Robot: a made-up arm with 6 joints. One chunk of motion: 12 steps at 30 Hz.
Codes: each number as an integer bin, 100 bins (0 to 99) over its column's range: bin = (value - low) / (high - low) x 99, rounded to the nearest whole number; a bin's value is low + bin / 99 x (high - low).
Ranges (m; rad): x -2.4..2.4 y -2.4..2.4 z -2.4..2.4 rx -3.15..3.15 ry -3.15..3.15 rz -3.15..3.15
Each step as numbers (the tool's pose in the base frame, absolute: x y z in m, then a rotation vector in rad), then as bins.
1 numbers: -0.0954 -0.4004 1.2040 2.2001 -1.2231 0.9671
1 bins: 48 41 74 84 30 65
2 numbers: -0.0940 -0.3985 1.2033 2.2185 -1.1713 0.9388
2 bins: 48 41 74 84 31 64
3 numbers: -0.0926 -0.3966 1.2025 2.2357 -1.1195 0.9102
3 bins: 48 41 74 85 32 64
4 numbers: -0.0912 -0.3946 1.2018 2.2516 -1.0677 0.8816
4 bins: 48 41 74 85 33 63
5 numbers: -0.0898 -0.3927 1.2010 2.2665 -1.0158 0.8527
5 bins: 48 41 74 85 34 63
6 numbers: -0.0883 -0.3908 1.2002 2.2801 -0.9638 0.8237
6 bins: 48 41 74 85 34 62
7 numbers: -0.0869 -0.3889 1.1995 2.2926 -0.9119 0.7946
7 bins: 48 41 74 86 35 62
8 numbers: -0.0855 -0.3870 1.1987 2.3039 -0.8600 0.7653
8 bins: 48 42 74 86 36 62
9 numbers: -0.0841 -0.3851 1.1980 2.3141 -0.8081 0.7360
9 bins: 48 42 74 86 37 61
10 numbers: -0.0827 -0.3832 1.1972 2.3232 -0.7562 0.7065
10 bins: 48 42 74 86 38 61
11 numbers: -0.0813 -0.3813 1.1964 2.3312 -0.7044 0.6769
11 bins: 48 42 74 86 38 60
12 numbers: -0.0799 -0.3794 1.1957 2.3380 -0.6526 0.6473
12 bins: 48 42 74 86 39 60
